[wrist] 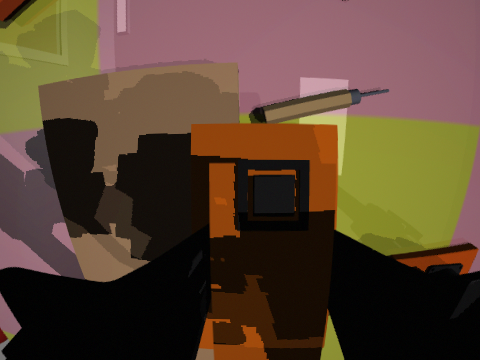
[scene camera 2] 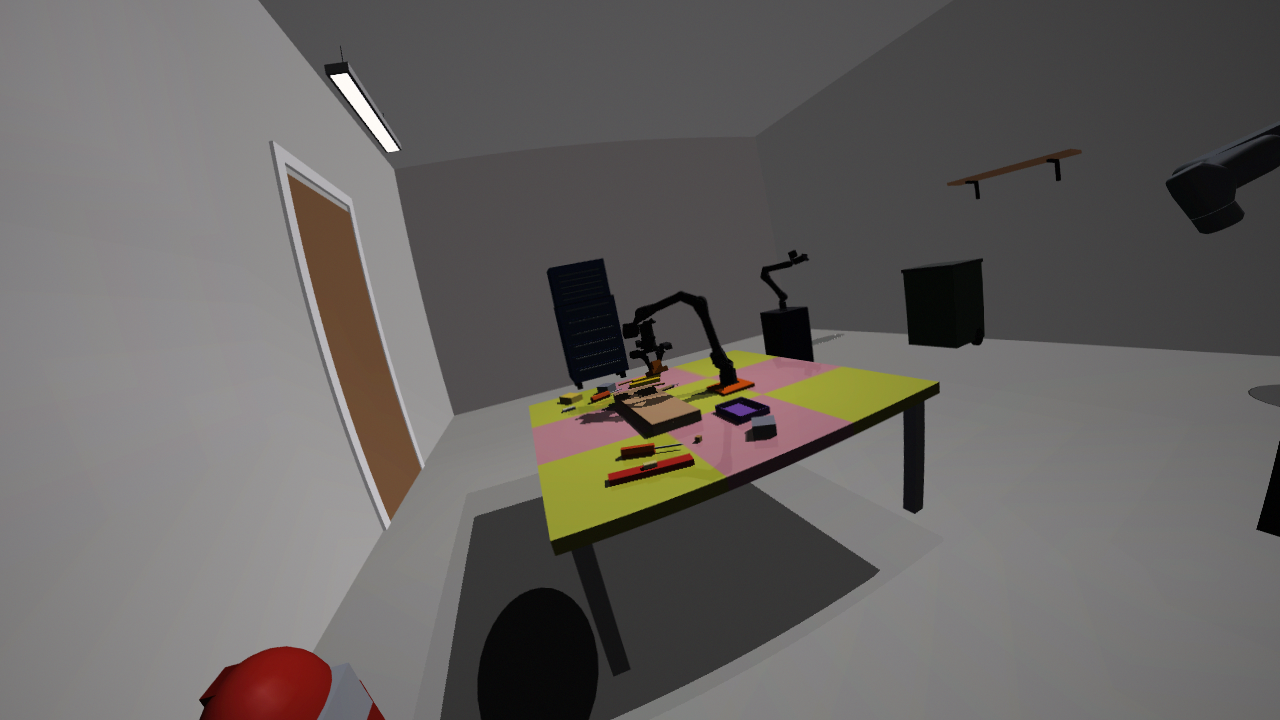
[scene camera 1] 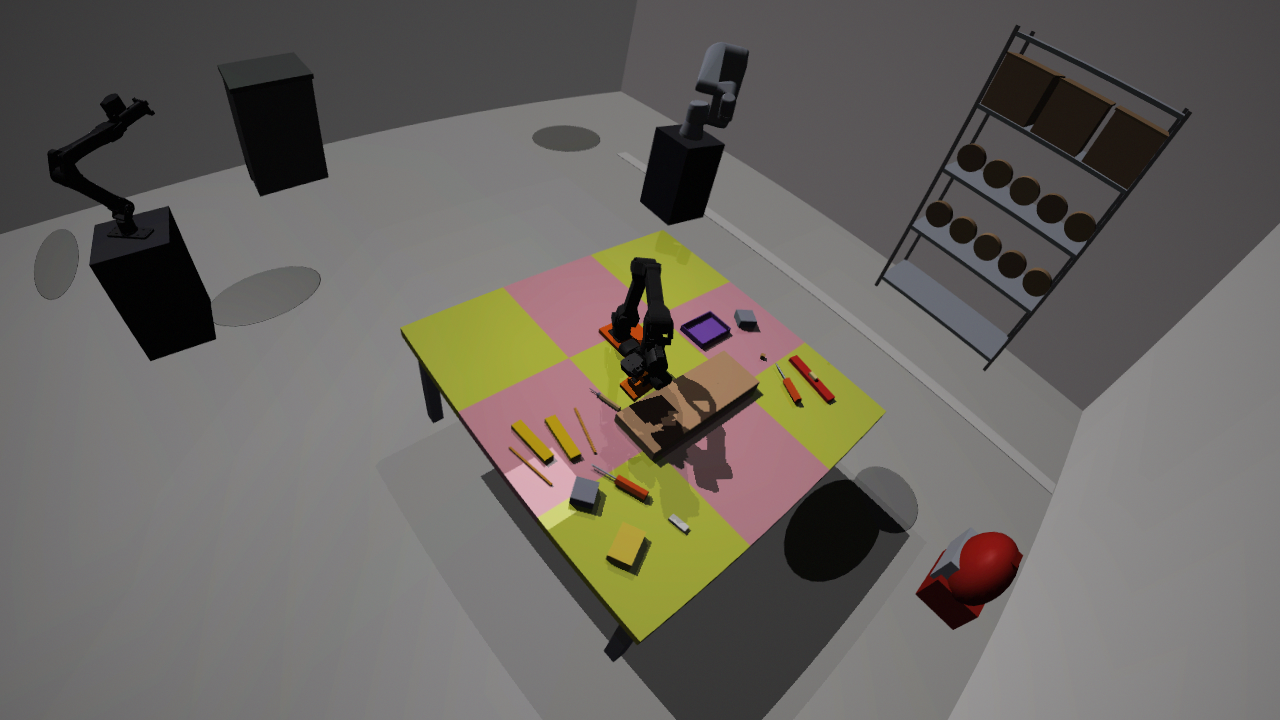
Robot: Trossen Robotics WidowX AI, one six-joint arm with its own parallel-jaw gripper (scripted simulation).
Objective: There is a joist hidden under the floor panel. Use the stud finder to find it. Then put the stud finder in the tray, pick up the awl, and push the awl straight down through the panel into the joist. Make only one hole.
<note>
The pictures show: the gripper, an awl and a yellow block.
The gripper is seen too in the wrist view.
</note>
